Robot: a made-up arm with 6 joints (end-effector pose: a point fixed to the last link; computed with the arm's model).
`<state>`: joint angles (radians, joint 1 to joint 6).
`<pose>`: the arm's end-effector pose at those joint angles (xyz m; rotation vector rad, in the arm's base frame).
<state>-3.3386 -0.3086 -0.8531 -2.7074 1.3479 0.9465</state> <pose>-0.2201 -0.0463 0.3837 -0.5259 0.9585 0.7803</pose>
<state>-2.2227 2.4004 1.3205 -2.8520 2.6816 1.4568</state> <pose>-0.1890 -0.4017 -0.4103 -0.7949 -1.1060 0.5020</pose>
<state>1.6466 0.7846 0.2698 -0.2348 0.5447 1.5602</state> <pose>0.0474 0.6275 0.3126 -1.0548 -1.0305 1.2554</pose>
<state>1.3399 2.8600 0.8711 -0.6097 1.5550 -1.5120</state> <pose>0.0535 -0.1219 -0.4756 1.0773 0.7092 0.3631</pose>
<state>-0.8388 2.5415 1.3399 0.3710 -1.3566 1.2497</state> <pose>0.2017 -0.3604 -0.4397 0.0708 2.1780 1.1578</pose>
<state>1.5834 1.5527 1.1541 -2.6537 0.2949 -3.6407</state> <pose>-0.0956 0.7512 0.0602 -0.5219 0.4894 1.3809</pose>
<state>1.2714 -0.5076 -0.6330 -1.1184 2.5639 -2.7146</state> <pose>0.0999 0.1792 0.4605 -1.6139 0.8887 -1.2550</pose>
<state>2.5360 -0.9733 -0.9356 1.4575 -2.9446 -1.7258</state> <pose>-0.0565 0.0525 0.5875 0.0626 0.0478 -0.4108</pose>
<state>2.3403 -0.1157 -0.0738 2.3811 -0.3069 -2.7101</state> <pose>-0.2999 0.2081 0.7297 0.4911 0.2303 2.1289</pose>
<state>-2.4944 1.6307 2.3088 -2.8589 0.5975 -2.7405</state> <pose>-0.5246 -0.5138 0.4635 -0.3303 0.7897 -2.5681</pose>
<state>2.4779 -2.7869 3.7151 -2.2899 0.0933 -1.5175</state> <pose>-0.2569 0.1194 -0.1007 -0.8812 -2.4944 0.7971</pose>
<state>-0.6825 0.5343 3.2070 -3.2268 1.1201 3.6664</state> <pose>-0.0672 0.1798 0.7696 -0.9662 -1.3473 -0.8437</pose>
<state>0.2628 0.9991 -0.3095 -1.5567 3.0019 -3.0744</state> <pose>0.3321 0.0879 0.0486 1.3939 -1.4053 1.4678</pose>
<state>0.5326 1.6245 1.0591 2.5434 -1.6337 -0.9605</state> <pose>0.6203 0.4591 0.0603 -1.4820 -0.3851 -0.9221</pose>
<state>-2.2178 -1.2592 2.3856 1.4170 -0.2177 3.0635</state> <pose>0.4016 0.5564 0.0936 -1.3262 -0.3566 1.2711</pose>
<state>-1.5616 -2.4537 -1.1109 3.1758 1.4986 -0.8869</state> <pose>0.0960 0.1565 0.3435 -1.5727 1.7360 -0.6607</pose>
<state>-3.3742 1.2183 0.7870 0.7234 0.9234 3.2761</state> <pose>-0.7299 0.2480 0.2780 0.2840 -2.5262 -1.0108</pose>
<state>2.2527 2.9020 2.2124 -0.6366 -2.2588 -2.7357</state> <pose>-0.1728 0.3373 -0.4343 -0.6873 0.6575 -1.2383</pose>
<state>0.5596 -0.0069 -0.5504 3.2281 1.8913 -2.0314</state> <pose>0.2376 0.2634 0.4306 -1.2360 2.0888 1.5324</pose>
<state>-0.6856 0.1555 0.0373 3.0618 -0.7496 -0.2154</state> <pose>0.4224 -0.2199 0.6032 -2.7551 0.9285 -1.0466</pose>
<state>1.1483 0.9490 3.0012 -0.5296 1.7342 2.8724</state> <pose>0.1491 0.1264 0.8667 0.8397 0.1032 -1.4428</pose>
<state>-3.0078 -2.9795 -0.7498 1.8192 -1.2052 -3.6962</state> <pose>0.3873 0.0279 0.1270 -1.5453 -1.2825 0.7073</pose>
